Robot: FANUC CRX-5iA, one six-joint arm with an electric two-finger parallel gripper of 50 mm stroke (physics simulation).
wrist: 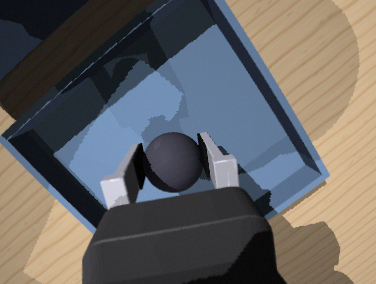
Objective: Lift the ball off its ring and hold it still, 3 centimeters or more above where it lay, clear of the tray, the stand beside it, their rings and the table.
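Places are measured from the arm's base along level axes (x right, y ahead, z up), in centimetres.
Where they show: gripper, fingertip midpoint: [172, 151].
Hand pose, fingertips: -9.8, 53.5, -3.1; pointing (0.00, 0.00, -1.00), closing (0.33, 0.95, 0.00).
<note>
Things, the pixels of their top centre, and the offset from my fingertips, as dx, dy, dz. Level surfaces: height alone.
- dark grey ball, top centre: [173, 173] +0.5, -0.2, +3.1
- blue tray, top centre: [175, 159] +0.6, -0.1, +0.3
- light wooden table, surface height: dz -2.5
A dark grey ball [173, 162] is between the two fingers in the lower middle of the wrist view, over the blue tray [260, 90]. My gripper [172, 151] is shut on the ball, with one dark finger pad at each side of it. The ring under the ball does not show; the ball and the gripper body hide that spot. How high the ball is above the tray floor cannot be told from this view.
The tray's raised walls surround the ball and fingertips. A dark brown wooden strip runs along the tray's upper left side, with a dark blue area beyond it in the corner. The light wooden table [350, 165] shows at the right and lower left, with shadows across it.
</note>
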